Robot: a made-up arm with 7 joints.
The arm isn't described. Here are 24 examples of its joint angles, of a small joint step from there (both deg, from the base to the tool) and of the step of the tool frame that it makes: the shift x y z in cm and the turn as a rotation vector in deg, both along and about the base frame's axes.
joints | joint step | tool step
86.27 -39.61 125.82 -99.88 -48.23 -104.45 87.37 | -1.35 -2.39 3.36 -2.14 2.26 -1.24 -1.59 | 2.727 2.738 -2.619 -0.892 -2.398 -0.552
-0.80 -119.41 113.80 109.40 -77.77 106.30 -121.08 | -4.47 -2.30 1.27 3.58 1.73 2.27 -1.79 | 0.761 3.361 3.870 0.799 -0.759 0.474
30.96 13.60 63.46 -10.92 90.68 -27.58 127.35 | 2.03 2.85 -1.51 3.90 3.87 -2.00 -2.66 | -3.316 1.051 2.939 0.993 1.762 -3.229
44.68 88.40 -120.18 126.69 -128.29 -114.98 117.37 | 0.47 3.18 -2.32 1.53 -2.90 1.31 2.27 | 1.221 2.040 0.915 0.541 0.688 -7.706
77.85 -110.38 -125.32 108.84 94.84 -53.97 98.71 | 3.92 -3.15 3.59 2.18 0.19 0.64 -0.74 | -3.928 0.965 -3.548 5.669 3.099 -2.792
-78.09 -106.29 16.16 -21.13 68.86 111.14 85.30 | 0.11 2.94 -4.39 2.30 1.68 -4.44 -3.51 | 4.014 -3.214 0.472 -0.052 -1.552 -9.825
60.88 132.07 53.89 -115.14 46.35 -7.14 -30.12 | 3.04 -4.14 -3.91 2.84 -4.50 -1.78 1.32 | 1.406 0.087 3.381 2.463 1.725 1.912
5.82 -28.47 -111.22 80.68 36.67 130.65 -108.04 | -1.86 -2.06 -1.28 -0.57 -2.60 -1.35 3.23 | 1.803 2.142 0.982 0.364 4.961 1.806
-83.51 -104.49 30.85 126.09 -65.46 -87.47 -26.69 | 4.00 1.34 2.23 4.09 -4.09 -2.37 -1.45 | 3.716 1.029 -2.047 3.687 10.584 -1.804
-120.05 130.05 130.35 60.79 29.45 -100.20 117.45 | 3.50 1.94 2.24 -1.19 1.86 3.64 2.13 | -3.695 0.051 -7.188 3.386 4.615 -4.020
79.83 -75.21 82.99 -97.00 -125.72 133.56 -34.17 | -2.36 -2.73 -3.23 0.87 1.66 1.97 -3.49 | 3.614 -3.455 -2.675 1.902 -2.657 8.232
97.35 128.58 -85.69 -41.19 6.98 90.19 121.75 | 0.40 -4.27 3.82 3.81 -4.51 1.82 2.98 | 0.759 -1.944 3.922 7.101 6.319 5.067
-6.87 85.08 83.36 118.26 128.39 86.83 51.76 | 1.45 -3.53 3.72 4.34 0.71 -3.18 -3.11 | 1.334 -7.705 2.539 -4.674 1.012 3.193
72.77 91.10 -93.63 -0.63 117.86 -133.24 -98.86 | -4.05 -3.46 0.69 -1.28 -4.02 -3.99 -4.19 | -4.660 -2.961 4.275 2.290 -7.732 6.171
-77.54 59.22 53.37 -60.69 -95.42 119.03 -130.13 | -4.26 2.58 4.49 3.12 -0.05 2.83 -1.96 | 2.836 -2.256 5.850 0.645 -7.364 -3.479
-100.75 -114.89 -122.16 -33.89 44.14 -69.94 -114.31 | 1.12 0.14 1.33 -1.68 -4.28 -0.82 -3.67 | 1.096 0.127 0.764 -0.885 8.986 2.717
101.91 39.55 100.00 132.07 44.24 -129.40 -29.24 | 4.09 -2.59 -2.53 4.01 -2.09 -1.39 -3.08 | -0.384 3.421 5.521 1.656 5.608 -3.458
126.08 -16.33 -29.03 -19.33 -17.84 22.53 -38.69 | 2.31 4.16 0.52 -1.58 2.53 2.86 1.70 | 0.993 0.490 4.517 -6.490 2.228 -2.352
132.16 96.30 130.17 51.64 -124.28 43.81 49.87 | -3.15 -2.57 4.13 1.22 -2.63 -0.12 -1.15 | -3.206 -4.152 1.324 2.204 -5.418 0.796
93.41 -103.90 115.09 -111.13 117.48 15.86 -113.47 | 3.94 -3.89 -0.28 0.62 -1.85 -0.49 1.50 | -0.479 0.847 6.643 4.656 3.946 -0.324
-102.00 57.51 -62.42 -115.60 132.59 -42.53 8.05 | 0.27 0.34 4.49 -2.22 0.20 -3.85 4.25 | 5.694 1.342 -2.464 -4.392 -5.208 0.920
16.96 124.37 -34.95 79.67 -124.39 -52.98 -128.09 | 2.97 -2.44 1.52 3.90 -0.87 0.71 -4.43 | -0.612 0.264 0.680 1.238 2.217 -4.109
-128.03 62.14 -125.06 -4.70 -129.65 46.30 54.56 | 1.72 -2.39 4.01 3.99 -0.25 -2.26 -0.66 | 0.447 -3.730 -2.016 -0.360 2.555 -9.252
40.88 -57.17 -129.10 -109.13 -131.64 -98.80 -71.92 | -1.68 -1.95 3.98 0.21 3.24 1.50 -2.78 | -0.658 -0.442 4.531 5.411 -0.964 2.913
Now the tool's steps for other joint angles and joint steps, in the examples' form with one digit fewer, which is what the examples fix.
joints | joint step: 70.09 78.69 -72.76 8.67 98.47 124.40 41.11 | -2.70 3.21 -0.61 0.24 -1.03 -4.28 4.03
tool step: -2.93 2.69 -4.19 0.44 -5.42 2.75
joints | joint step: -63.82 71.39 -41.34 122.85 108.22 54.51 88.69 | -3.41 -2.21 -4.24 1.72 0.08 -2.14 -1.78
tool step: 1.09 -4.95 -1.14 0.20 -3.09 5.24
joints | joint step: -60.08 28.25 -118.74 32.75 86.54 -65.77 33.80 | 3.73 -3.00 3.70 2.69 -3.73 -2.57 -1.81
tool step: -1.40 -2.00 1.09 -5.53 0.67 4.31
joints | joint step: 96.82 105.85 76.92 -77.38 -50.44 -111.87 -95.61 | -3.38 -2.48 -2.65 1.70 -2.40 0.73 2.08
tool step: -0.95 0.35 -1.80 3.17 -5.62 1.22
